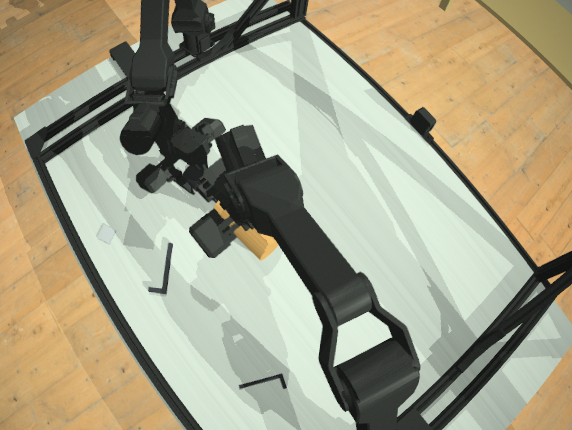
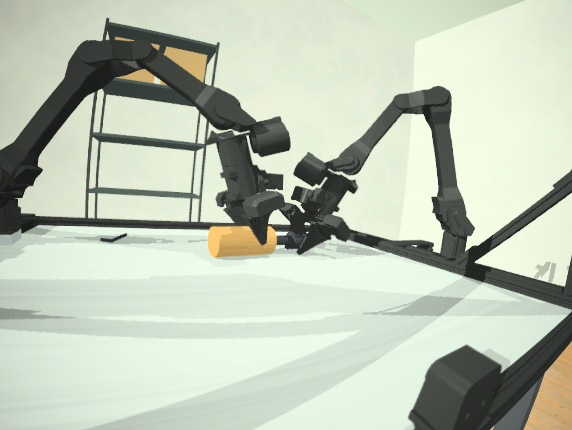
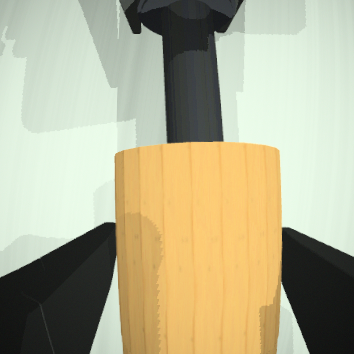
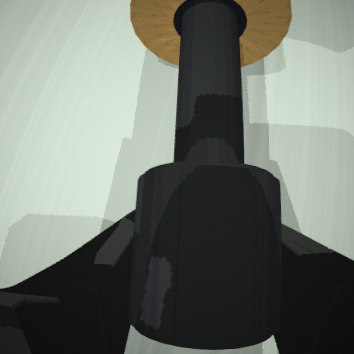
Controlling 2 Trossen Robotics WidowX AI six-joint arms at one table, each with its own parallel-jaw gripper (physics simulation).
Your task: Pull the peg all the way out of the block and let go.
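Frame: origin at the left arm's base, x ahead, y left, z up, level; metres.
Seen in the pictures: left gripper, fingertip midpoint: (image 2: 256,241) (image 3: 197,237); right gripper, fingertip midpoint: (image 2: 291,251) (image 3: 178,29) (image 4: 196,222); right arm's base, origin of the base link: (image 1: 196,44) (image 2: 451,258).
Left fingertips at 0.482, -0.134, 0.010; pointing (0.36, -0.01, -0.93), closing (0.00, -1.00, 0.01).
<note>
Offsets run from my left fingertips to a thing's middle, as dx, dy, dz. "pt": to the spot under its first point.
The tan wooden cylindrical block {-0.032, -0.002, +0.001} (image 1: 255,243) (image 2: 240,242) (image 3: 200,190) (image 4: 150,30) lies on its side, low at the table. The dark peg {+0.062, +0.005, +0.000} (image 2: 283,241) (image 3: 194,95) (image 4: 210,125) has a shaft that stands in the hole of the block's end face, with a length of it exposed, and a wide head at its outer end. My left gripper (image 2: 261,236) (image 3: 197,237) is shut on the block, one finger on each side. My right gripper (image 2: 296,242) (image 4: 196,222) is shut on the peg's head, its fingers against both sides. The peg's inner end is hidden inside the block.
Two dark L-shaped marks {pt +0.007, +0.154, -0.022} (image 1: 168,267) {pt -0.253, +0.160, -0.024} (image 1: 262,380) and a pale square {pt +0.143, +0.212, -0.027} (image 1: 106,233) lie on the table. A dark frame (image 1: 92,277) runs round the table's edge. The two grippers are close together. A shelf unit (image 2: 145,142) stands behind.
</note>
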